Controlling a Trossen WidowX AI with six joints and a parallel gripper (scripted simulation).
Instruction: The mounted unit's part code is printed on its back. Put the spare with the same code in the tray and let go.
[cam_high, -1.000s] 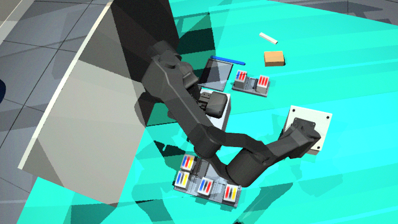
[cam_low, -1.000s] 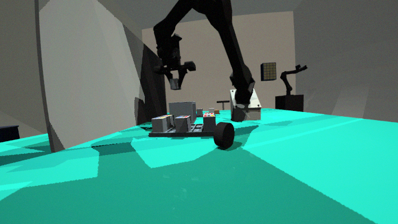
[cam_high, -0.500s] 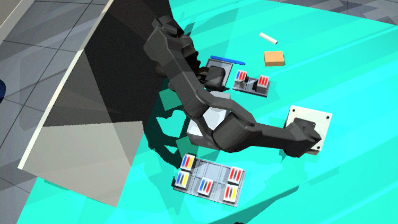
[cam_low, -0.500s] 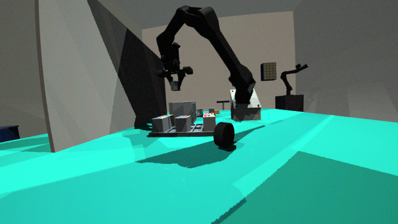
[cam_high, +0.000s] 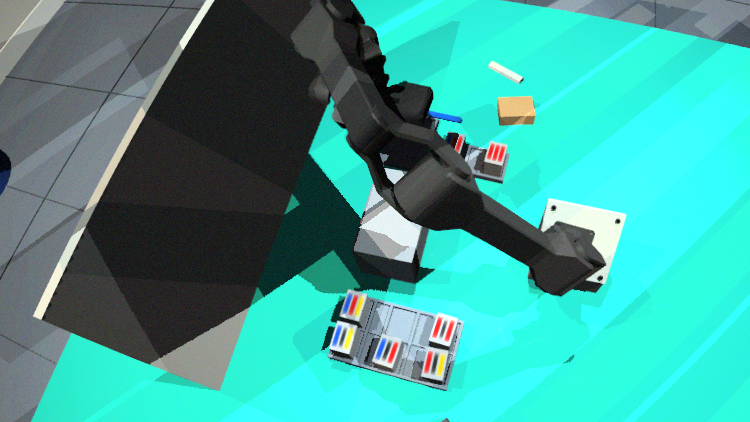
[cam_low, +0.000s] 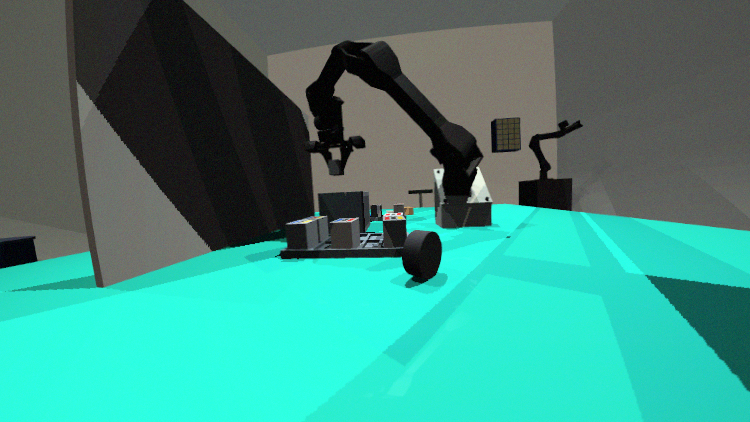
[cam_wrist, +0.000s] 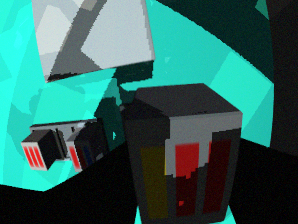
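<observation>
My gripper tip is 160 mm above the dark-rimmed tray, 90 mm to the left of it and 10 mm past it. Also, from my gripper tip: grey holder (160 mm below, 150 mm behind, 80 mm to the right); spare unit (20 mm above); grey wall (170 mm ahead, 130 mm to the left, 60 mm above).
</observation>
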